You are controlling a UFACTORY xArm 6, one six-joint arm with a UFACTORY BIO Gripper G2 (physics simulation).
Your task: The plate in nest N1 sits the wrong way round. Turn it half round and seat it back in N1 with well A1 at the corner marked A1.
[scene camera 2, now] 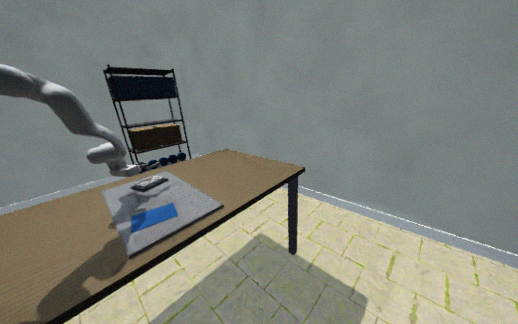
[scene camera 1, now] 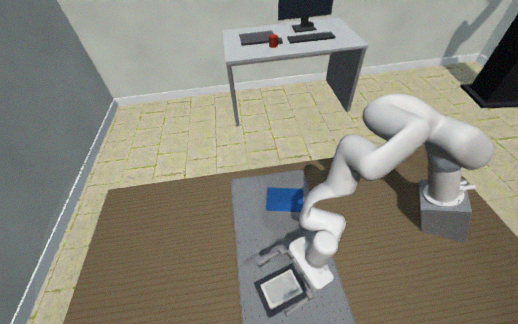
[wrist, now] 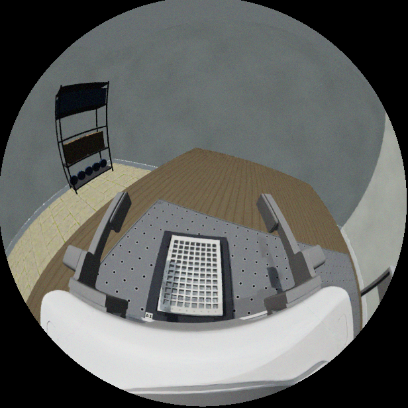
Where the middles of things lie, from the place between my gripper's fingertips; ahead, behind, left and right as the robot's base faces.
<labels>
My gripper is now 40 mm past the white plate [scene camera 1: 282, 288], 30 mm to the left of it and 100 mm above it. Round my hand: dark nest [wrist: 155, 284]: 40 mm behind, 30 mm to the right, 120 mm below; flat blue rectangle [scene camera 1: 278, 199]: 70 mm behind, 410 mm to the right, 120 mm below.
</labels>
